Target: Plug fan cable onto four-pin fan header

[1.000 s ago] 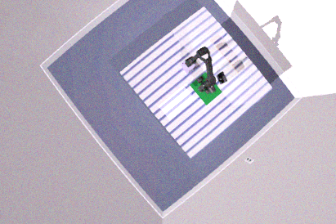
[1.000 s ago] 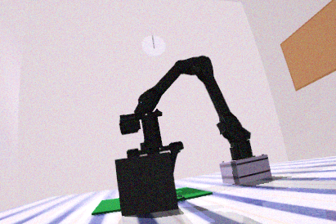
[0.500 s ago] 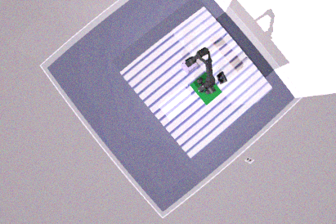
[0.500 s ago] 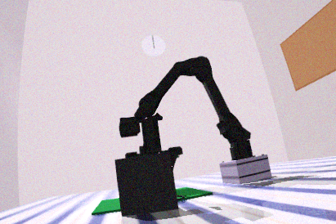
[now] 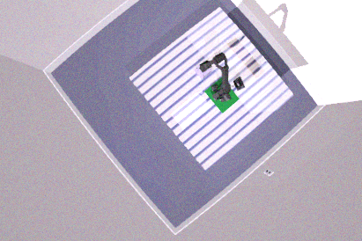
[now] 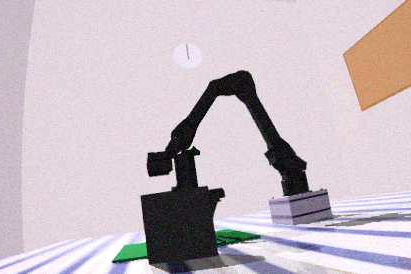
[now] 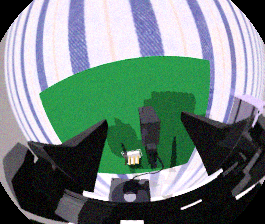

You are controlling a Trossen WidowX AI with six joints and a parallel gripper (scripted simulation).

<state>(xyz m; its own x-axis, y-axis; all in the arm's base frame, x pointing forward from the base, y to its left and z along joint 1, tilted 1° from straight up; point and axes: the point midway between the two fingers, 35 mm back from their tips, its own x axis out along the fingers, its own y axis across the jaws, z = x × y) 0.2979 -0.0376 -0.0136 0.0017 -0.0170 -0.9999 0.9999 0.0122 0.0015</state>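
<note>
My gripper tip is now 6 cm to the right of the green board, 4 cm short of it and 4 cm above it. Also, from my gripper tip: fan 23 cm to the left, 4 cm ahead, 4 cm above; then fan plug 1 cm to the left.
</note>
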